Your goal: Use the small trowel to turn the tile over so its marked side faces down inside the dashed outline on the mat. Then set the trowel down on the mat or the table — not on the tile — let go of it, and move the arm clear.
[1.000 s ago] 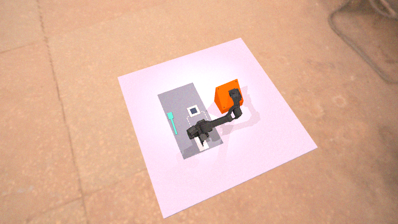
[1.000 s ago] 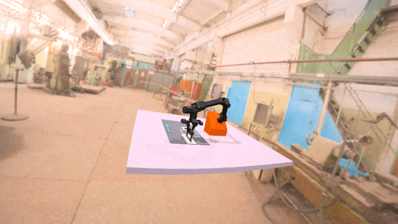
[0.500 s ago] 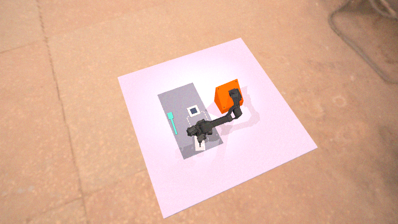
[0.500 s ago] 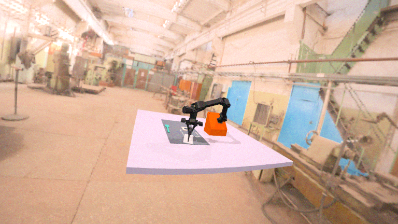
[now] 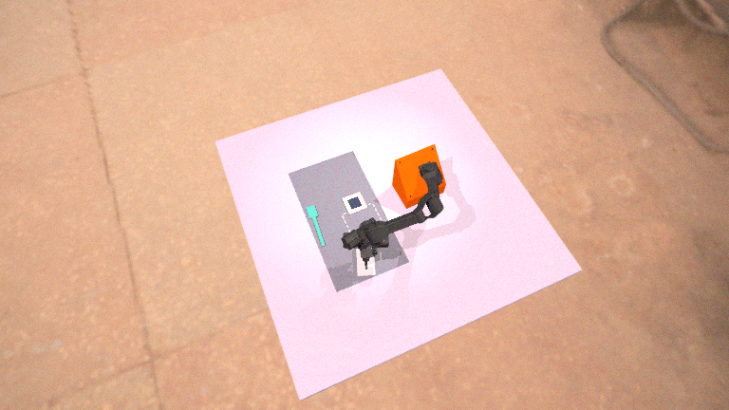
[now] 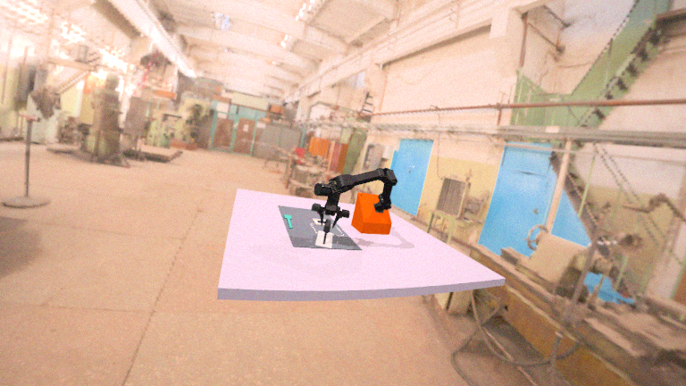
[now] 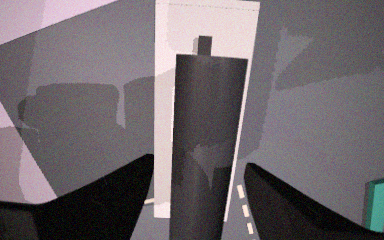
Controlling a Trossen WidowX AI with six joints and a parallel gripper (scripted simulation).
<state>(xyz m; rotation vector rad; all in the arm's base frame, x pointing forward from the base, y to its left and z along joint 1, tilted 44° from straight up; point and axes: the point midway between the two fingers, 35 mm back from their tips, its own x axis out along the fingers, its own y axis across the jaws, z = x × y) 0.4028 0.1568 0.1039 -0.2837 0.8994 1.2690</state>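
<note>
Now: the trowel 3 cm below my gripper tip, 2 cm to the left of it and 1 cm ahead of it. From my gripper tip the other things lie so: teal flat tool: 24 cm to the right, 13 cm ahead, 6 cm below; grey mat: 21 cm to the right, 8 cm below; tile: 25 cm to the right, 7 cm behind, 6 cm below.
</note>
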